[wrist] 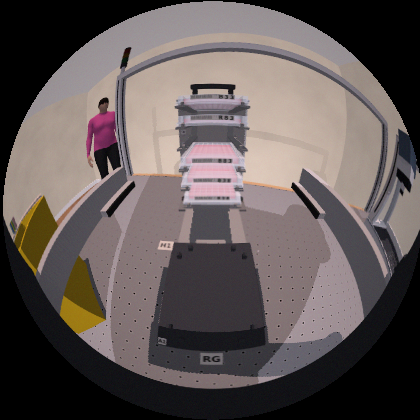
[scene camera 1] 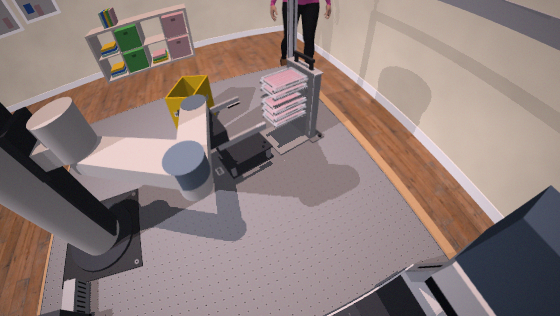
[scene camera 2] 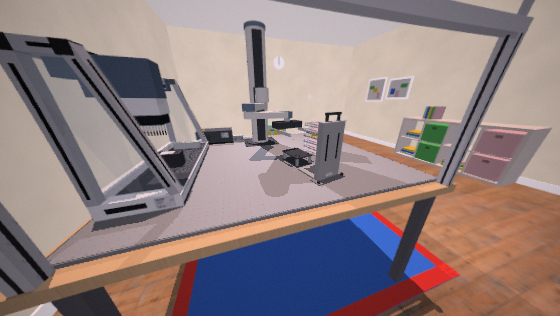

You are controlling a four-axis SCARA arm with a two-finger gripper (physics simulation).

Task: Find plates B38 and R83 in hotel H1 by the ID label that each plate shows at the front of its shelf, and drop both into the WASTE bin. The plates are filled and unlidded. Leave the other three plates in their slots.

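Where they show: gripper, fingertip midpoint: (wrist: pixel 212 170) (scene camera 1: pixel 250 110) (scene camera 2: pixel 302 133); arm's base, origin of the base link: (scene camera 1: pixel 104 236) (scene camera 2: pixel 260 142).
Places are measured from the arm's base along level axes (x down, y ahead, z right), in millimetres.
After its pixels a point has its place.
Hotel H1 (scene camera 1: pixel 314 100) {z -117, x -195, y 829 mm} (scene camera 2: pixel 329 150) {z -175, x -164, y 837 mm} holds five pink-filled, unlidded plates. In the wrist view the top label reads like B33 and the second plate (wrist: pixel 215 119) {z -151, x -243, y 682 mm} reads R83. Below an empty slot, the third plate (wrist: pixel 212 151) {z -162, x -193, y 717 mm} reads like B83. The fourth plate (wrist: pixel 212 173) {z -157, x -166, y 695 mm} and the bottom plate (wrist: pixel 212 192) {z -155, x -139, y 688 mm} have blurred labels; both look like B38 or R38, and I cannot tell which. My gripper (scene camera 1: pixel 251 114) {z -138, x -202, y 615 mm} (wrist: pixel 212 170) {z -138, x -202, y 615 mm} is open and empty, facing the hotel from a short distance. The yellow WASTE bin (scene camera 1: pixel 205 86) {z -399, x -183, y 506 mm} (wrist: pixel 37 232) {z -350, x -188, y 479 mm} stands left of it, partly hidden by the arm.
A dark low stand (scene camera 1: pixel 245 157) {z -76, x -73, y 564 mm} (scene camera 2: pixel 296 154) {z -112, x -72, y 606 mm} (wrist: pixel 212 290) {z -128, x -73, y 573 mm}, with tags A1 and RG near it, lies below the gripper, before the hotel. A large framed machine (scene camera 2: pixel 127 75) {z 525, x -453, y 778 mm} stands on the table's other side. A person (wrist: pixel 102 132) stands beyond the table.
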